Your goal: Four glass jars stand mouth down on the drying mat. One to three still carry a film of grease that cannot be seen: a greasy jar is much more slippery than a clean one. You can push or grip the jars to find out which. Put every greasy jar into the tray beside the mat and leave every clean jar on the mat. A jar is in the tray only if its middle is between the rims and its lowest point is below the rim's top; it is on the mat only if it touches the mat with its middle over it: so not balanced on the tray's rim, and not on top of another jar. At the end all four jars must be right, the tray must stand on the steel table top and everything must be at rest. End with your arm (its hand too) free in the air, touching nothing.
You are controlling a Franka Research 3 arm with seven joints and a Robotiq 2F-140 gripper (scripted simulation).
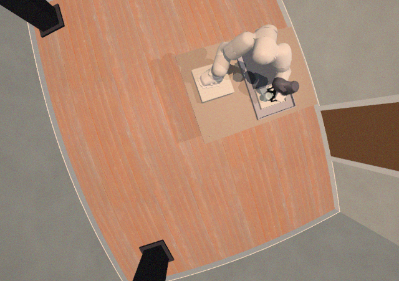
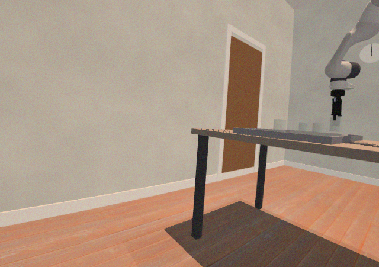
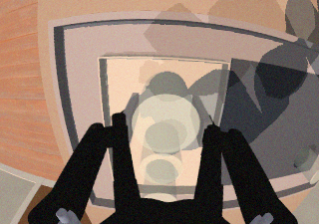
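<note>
The tray is 10 cm below my hand, 10 cm ahead of it and 1 cm to the right of it. Also, from my hand: grey drying mat: 31 cm to the left, 11 cm below, 11 cm ahead.
</note>
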